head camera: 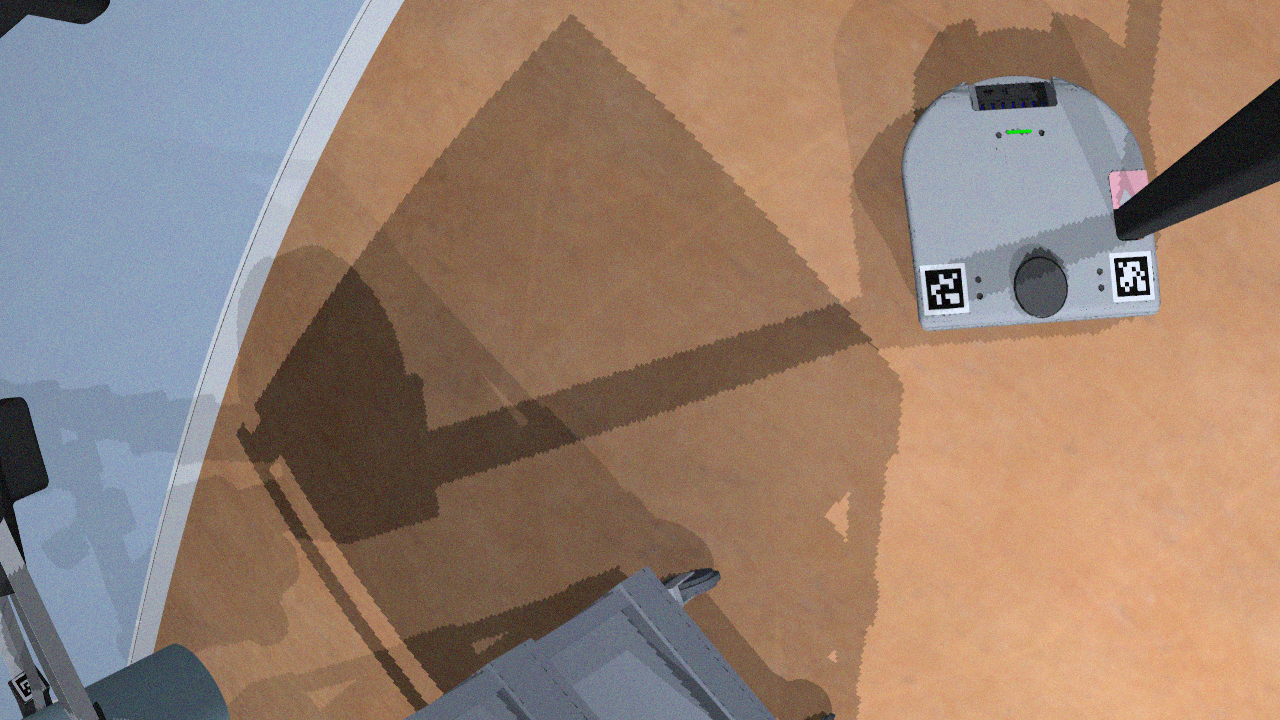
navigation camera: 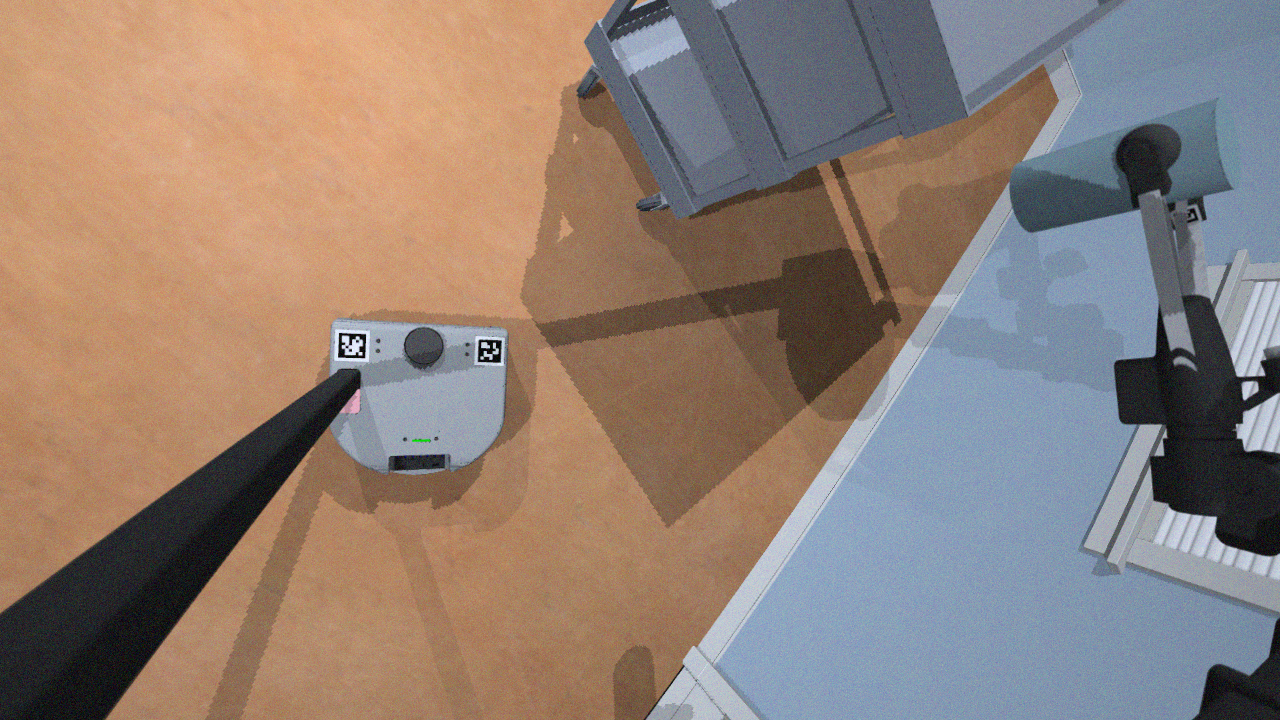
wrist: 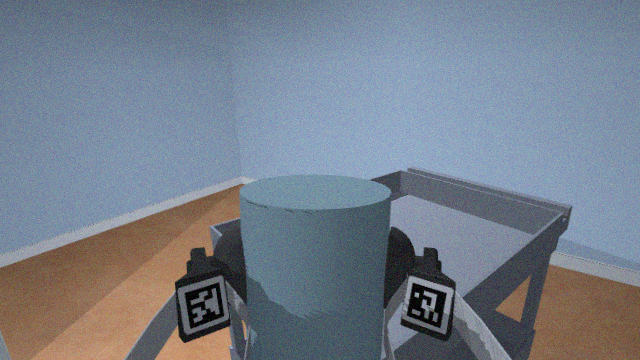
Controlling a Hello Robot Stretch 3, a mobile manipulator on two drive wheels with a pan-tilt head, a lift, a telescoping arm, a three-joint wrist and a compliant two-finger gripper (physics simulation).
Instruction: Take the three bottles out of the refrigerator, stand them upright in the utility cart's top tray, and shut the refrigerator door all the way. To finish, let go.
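Note:
A plain teal cylindrical bottle is gripped between the fingertips of my gripper. It stands upright in the wrist view, and its lower end is cut off there. The grey utility cart is beyond the bottle in the wrist view. I look down into its top tray, partly hidden behind the bottle and right finger. No bottle shows on the visible part of the tray. The refrigerator and the other two bottles do not show.
My base is on the brown floor, with the black mast above it. Pale blue walls with white skirting are near the arm. A white slatted frame is on the wall beside the wrist.

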